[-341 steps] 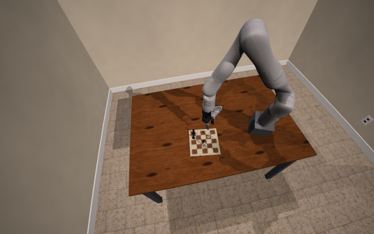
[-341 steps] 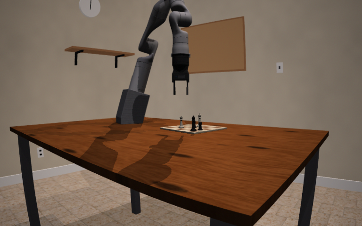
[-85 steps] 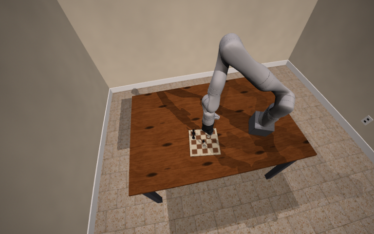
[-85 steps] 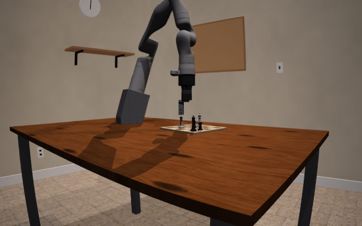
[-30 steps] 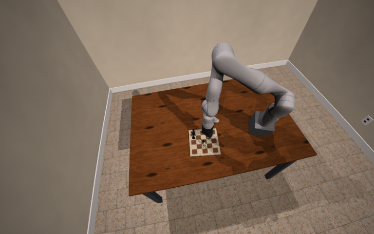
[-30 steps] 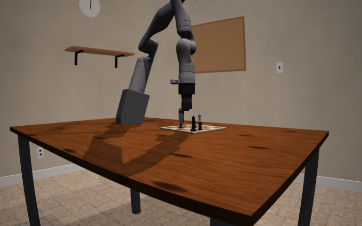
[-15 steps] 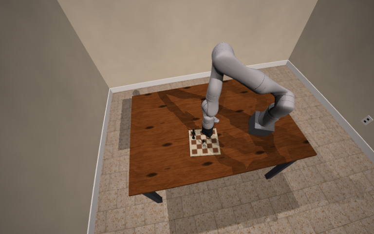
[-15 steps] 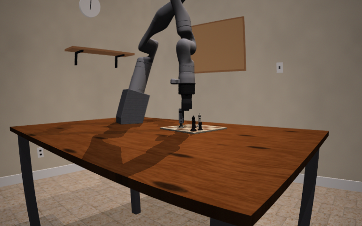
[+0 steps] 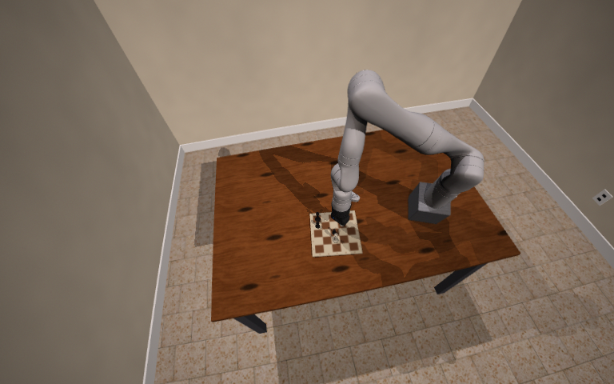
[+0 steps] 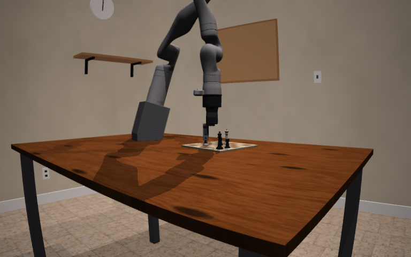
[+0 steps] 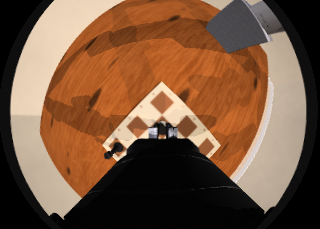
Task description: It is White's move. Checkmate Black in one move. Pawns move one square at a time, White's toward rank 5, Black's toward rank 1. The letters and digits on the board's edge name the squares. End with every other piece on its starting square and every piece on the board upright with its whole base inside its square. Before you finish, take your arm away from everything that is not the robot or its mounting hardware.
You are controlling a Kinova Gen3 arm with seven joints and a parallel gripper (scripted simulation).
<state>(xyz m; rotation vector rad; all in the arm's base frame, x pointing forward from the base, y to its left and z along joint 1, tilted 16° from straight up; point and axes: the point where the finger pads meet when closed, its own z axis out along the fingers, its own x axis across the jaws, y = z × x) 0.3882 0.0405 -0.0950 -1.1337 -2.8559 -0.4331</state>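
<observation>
Right now the chessboard is 40 mm ahead of my hand, 40 mm to the left of it and 40 mm below it. Also, from my hand: small white piece (10 mm below); tall black piece (110 mm ahead, 30 mm to the right, 10 mm below); tall white piece (40 mm ahead, 80 mm to the left, 10 mm below).
</observation>
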